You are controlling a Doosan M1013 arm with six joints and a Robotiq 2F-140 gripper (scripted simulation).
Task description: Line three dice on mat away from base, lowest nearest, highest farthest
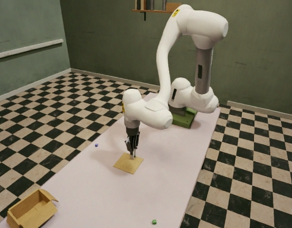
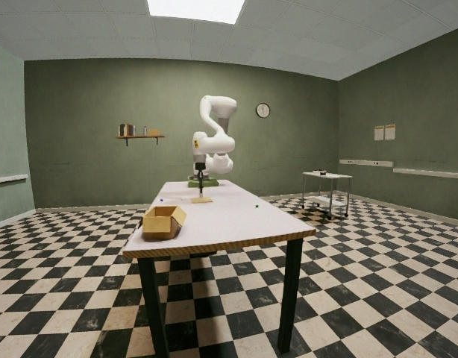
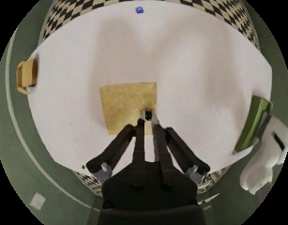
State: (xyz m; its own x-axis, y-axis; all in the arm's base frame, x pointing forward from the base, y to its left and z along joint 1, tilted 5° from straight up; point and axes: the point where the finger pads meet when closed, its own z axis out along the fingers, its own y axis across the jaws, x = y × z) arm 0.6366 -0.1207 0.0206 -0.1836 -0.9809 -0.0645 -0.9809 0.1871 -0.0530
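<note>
The black die is 3 cm below my hand. Round my hand: green die 35 cm ahead, 26 cm to the left, 3 cm below; then blue die 1 cm behind, 28 cm to the right, 3 cm below; then yellow mat 5 cm ahead, 1 cm to the right, 4 cm below.
</note>
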